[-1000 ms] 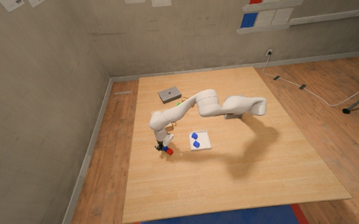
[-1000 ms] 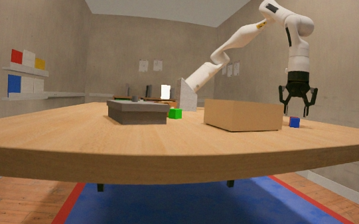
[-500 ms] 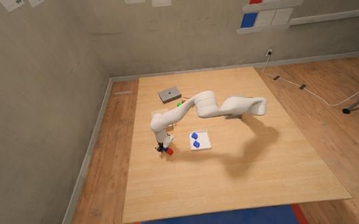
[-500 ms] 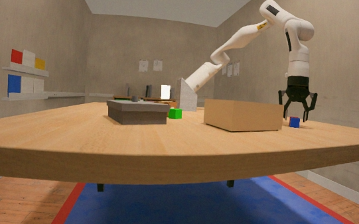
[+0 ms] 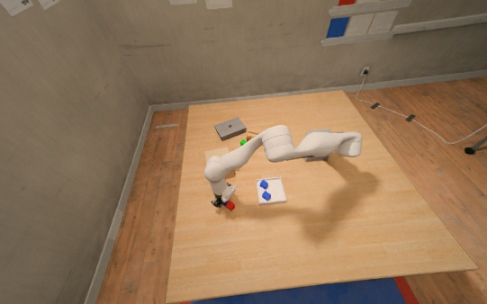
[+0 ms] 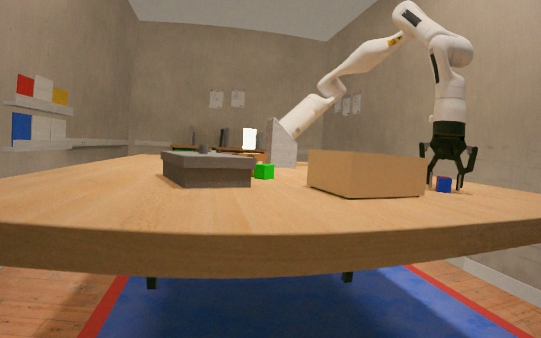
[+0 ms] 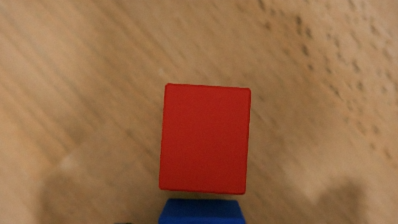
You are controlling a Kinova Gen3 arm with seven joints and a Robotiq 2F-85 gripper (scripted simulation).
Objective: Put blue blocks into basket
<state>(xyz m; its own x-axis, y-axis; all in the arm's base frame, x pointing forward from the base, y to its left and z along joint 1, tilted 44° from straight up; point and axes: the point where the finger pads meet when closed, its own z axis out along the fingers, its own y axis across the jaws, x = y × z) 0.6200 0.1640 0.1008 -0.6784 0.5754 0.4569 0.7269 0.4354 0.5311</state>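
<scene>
My gripper is now 4 cm to the right of the red block and 3 cm past it. From my hand the other things lie so: light wooden cabinet (23 cm to the right, 1 cm behind, 1 cm above); drawer (23 cm to the right, 3 cm behind, 1 cm above); white basket (26 cm behind, 1 cm to the right, 1 cm below).
</scene>
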